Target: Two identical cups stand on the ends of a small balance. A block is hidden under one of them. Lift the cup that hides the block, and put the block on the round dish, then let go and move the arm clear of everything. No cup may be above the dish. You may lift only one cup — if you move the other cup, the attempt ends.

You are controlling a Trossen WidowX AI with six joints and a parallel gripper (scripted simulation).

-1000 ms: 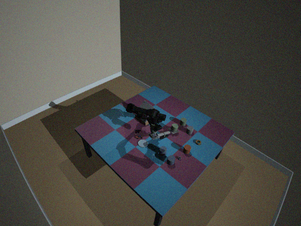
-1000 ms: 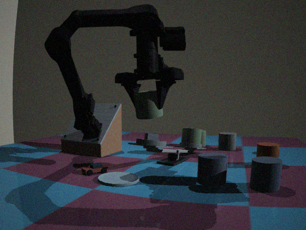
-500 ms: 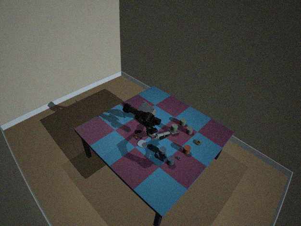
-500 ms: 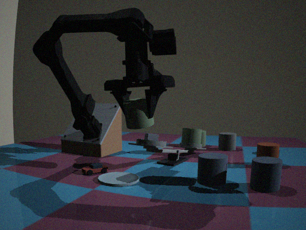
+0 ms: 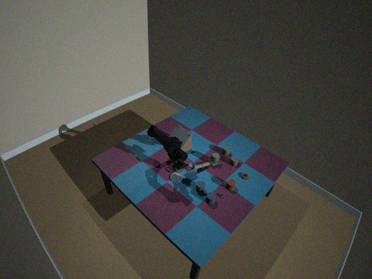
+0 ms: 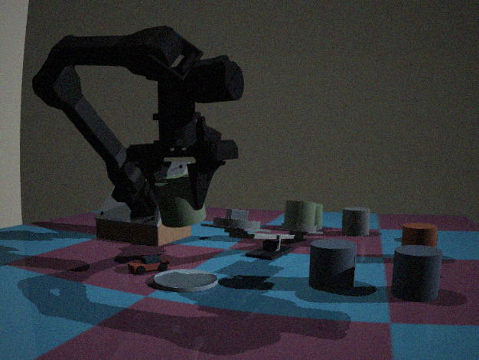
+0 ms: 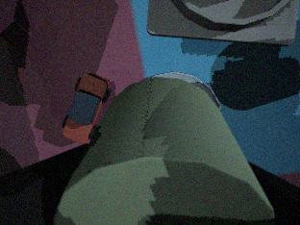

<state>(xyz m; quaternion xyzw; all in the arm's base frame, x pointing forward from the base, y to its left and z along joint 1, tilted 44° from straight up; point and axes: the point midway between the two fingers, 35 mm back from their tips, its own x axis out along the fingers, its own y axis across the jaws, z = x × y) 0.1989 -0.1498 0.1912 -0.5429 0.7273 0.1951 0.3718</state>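
Now: the grey block 6 cm ahead of my gripper tip, 9 cm to the left of it and 3 cm below it. From my gripper tip the other things lie so: red toy car (7 cm behind, 2 cm to the left, 10 cm below); then green cup (1 cm behind, 2 cm to the right, 1 cm above); then round dish (1 cm ahead, 2 cm to the right, 11 cm below).
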